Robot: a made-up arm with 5 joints.
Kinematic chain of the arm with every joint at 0, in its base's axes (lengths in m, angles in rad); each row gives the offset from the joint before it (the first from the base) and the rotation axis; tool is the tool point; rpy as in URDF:
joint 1: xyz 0.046 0 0.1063 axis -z
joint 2: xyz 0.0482 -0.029 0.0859 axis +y
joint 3: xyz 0.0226 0 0.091 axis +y
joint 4: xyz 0.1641 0 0.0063 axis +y
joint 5: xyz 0.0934 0.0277 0 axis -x
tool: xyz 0 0 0 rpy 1.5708 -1.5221 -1.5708
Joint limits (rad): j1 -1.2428..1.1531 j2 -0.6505..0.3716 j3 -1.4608..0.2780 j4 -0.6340..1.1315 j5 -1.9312..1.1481
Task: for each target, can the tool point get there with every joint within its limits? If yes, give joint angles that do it. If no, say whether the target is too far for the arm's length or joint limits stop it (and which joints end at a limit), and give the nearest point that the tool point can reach.
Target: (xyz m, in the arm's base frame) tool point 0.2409 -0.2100 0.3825
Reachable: yes | joints 0.8182 -0.2379 -0.1746 0.1417 0.1977
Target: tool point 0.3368 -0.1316 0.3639
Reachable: yes | joints 0.4208 0.0466 -0.3552 0.0262 -0.1561
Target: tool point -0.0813 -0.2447 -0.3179
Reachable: no: too far | nearest point 0.1359 -0.2058 0.0819 | short by 0.457 m
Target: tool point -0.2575 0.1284 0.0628
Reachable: no: joint limits stop it (at a limit: joint 1, joint 2, joint 3, joint 4) | nearest point 0.1172 0.2053 0.0832 | short by 0.383 m
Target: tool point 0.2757 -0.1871 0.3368
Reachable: yes | joints 0.6791 -0.2586 -0.0185 0.2778 -1.4961
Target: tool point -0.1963 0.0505 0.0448
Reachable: no: joint limits stop it (at a limit: joint 1, joint 2, joint 3, joint 4) | nearest point 0.1172 0.2053 0.0832 | short by 0.352 m
